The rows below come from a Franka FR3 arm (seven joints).
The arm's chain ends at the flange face. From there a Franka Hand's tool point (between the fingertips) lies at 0.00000 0.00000 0.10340 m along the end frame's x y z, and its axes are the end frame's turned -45 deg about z.
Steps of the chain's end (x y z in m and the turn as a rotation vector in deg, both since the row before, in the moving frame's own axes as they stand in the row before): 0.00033, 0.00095, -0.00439, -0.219, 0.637, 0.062; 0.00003, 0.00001, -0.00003, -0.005, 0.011, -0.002; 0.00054, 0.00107, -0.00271, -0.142, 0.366, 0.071; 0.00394, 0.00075, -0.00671, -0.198, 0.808, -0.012; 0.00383, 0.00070, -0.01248, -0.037, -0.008, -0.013; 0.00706, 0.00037, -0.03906, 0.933, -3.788, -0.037; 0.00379, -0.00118, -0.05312, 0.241, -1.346, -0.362; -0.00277, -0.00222, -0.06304, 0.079, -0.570, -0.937; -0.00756, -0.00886, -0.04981, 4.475, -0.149, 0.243; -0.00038, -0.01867, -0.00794, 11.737, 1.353, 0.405; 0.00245, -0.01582, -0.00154, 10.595, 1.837, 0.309
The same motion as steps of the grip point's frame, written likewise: 0.00009, 0.00200, -0.00440, -0.605, 0.296, 0.062; 0.00002, 0.00005, -0.00003, -0.011, 0.004, -0.002; -0.00009, 0.00179, -0.00271, -0.359, 0.158, 0.071; 0.00303, 0.00460, -0.00672, -0.711, 0.431, -0.012; 0.00216, 0.00324, -0.01248, -0.021, -0.032, -0.013; 0.00109, -0.00076, -0.03930, 3.338, -2.019, -0.037; 0.00210, -0.00017, -0.05315, 1.122, -0.781, -0.362; -0.00102, -0.00435, -0.06305, 0.459, -0.347, -0.937; 0.00645, -0.01749, -0.05013, 3.270, 3.059, 0.243; 0.02957, -0.02657, -0.01013, 7.343, 9.256, 0.405; 0.02872, -0.02052, -0.00336, 6.193, 8.791, 0.309
